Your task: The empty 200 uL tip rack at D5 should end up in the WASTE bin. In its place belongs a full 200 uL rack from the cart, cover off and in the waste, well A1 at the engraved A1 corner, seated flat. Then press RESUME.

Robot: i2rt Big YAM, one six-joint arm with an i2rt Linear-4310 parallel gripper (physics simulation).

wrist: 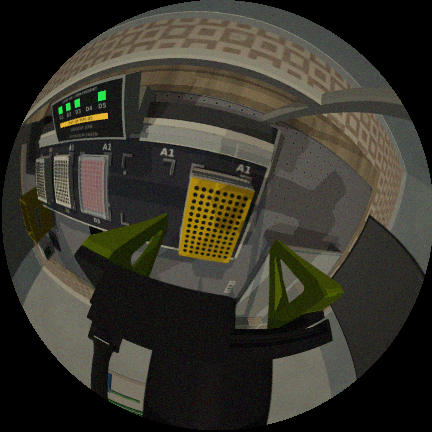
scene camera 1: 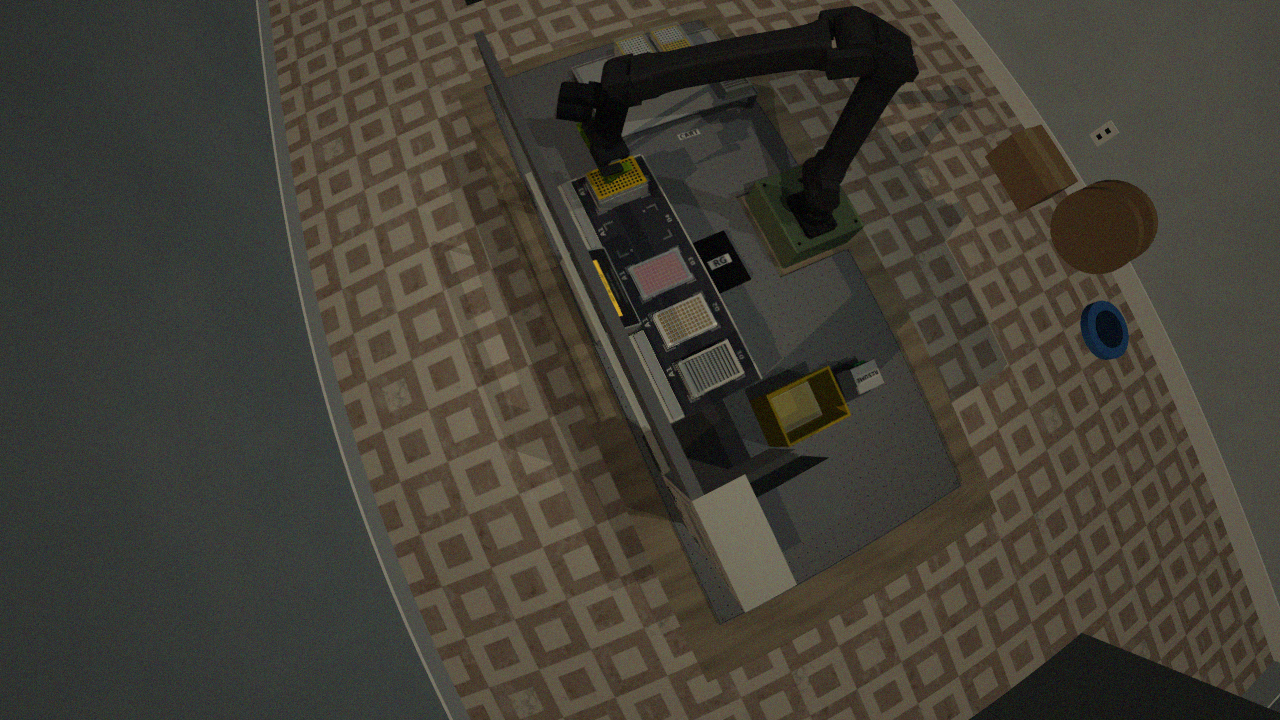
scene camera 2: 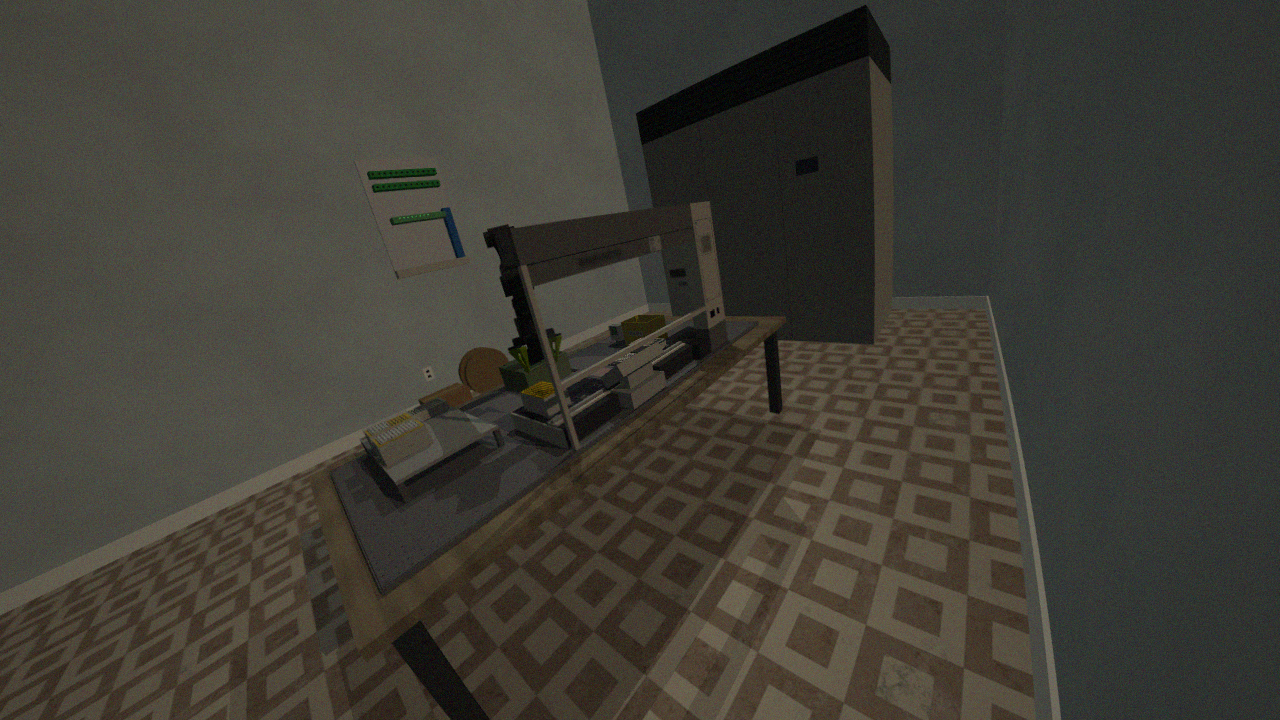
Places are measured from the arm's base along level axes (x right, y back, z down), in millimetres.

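Where they show: gripper, fingertip midpoint: [wrist: 222, 233] [scene camera 1: 599, 165] [scene camera 2: 543, 367]; arm's base at its link origin: [scene camera 1: 810, 214] [scene camera 2: 539, 357].
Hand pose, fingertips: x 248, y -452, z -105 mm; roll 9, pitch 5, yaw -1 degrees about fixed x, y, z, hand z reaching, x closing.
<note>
Things, the pixels of their top centre, and the offset from my fingertips. "spot": a spot on its surface instead.
- yellow-topped tip rack at its top centre: [wrist: 212, 226] [scene camera 1: 616, 176] [scene camera 2: 542, 389] dx +3, dy +38, dz +74 mm
- white-topped at its top centre: [scene camera 1: 637, 50] [scene camera 2: 397, 430] dx +362, dy +251, dz +69 mm
- yellow-topped at its top centre: [scene camera 1: 673, 40] [scene camera 2: 387, 423] dx +363, dy +359, dz +69 mm
- cart at its top centre: [scene camera 1: 665, 77] [wrist: 277, 302] [scene camera 2: 423, 432] dx +295, dy +306, dz +128 mm
- yellow waste bin at its top centre: [scene camera 1: 809, 405] [wrist: 26, 220] [scene camera 2: 642, 318] dx -655, dy +202, dz +59 mm
- RESUME button at its top centre: [scene camera 1: 867, 376] [scene camera 2: 617, 324] [wrist: 41, 251] dx -659, dy +376, dz +90 mm
- pink plate at its top centre: [wrist: 89, 187] [scene camera 1: 660, 272] [scene camera 2: 603, 370] dx -245, dy +44, dz +121 mm
- thin post at its top centre: [scene camera 2: 521, 265] dx +61, dy -151, dz -285 mm
- screen at a spot on its surface: [wrist: 90, 109] spot: dx -214, dy -100, dz +65 mm
The yellow-topped tip rack [scene camera 1: 617, 183] [scene camera 2: 540, 391] [wrist: 216, 220] stands in D5, its holes dark and empty, near the A1 mark. My gripper [scene camera 2: 540, 356] [wrist: 222, 233] is open, its green fingers wide apart above the rack with nothing between them. In scene camera 1 the arm partly hides the fingers. Two racks, one white-topped [scene camera 1: 634, 44] and one yellow-topped [scene camera 1: 671, 38], stand on the cart [scene camera 2: 447, 447] [wrist: 320, 257]; their covers are hard to make out. The yellow waste bin [scene camera 1: 775, 429] [scene camera 2: 642, 329] [wrist: 36, 216] holds a pale block-like shape. The RESUME button [scene camera 1: 864, 377] is beside it.
A pink plate [scene camera 1: 660, 273] [wrist: 94, 186] and two pale labware pieces stand in D3 to D1. D4 holds no labware. A long beam [scene camera 2: 608, 234] and a thin post [scene camera 2: 550, 358] frame the deck. The screen [wrist: 90, 109] lights green for D1, D2, D3 and D5.
</note>
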